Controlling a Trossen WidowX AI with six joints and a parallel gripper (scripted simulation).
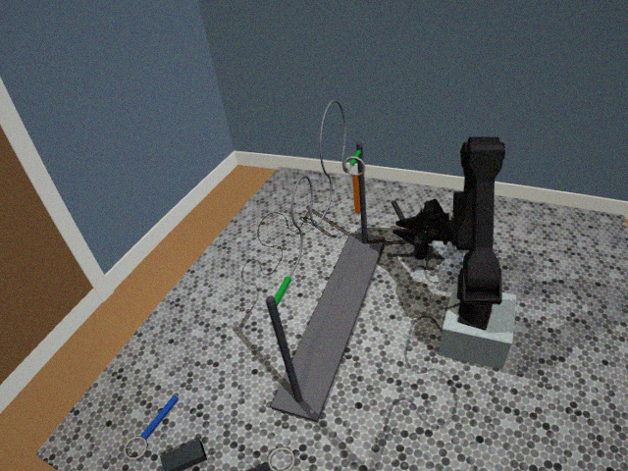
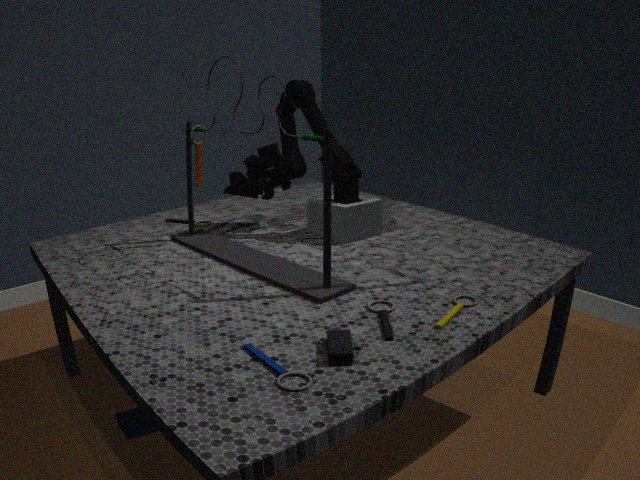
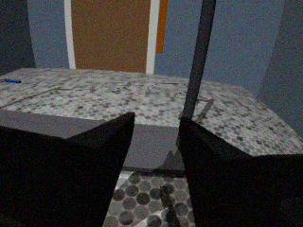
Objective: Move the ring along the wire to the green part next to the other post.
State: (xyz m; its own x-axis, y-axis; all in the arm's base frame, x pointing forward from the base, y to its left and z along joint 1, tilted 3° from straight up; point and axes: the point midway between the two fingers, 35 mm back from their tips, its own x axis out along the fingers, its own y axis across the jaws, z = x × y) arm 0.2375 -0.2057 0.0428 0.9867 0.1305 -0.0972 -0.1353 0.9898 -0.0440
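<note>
Now: the orange-handled ring 140 mm above my gripper tip, 100 mm ahead of it and 20 mm to the left of it. Also, from my gripper tip: yellow-handled ring: 760 mm to the left, 120 mm below, 120 mm behind; blue-handled ring: 740 mm to the left, 300 mm ahead, 120 mm below; dark block: 740 mm to the left, 180 mm ahead, 120 mm below.
</note>
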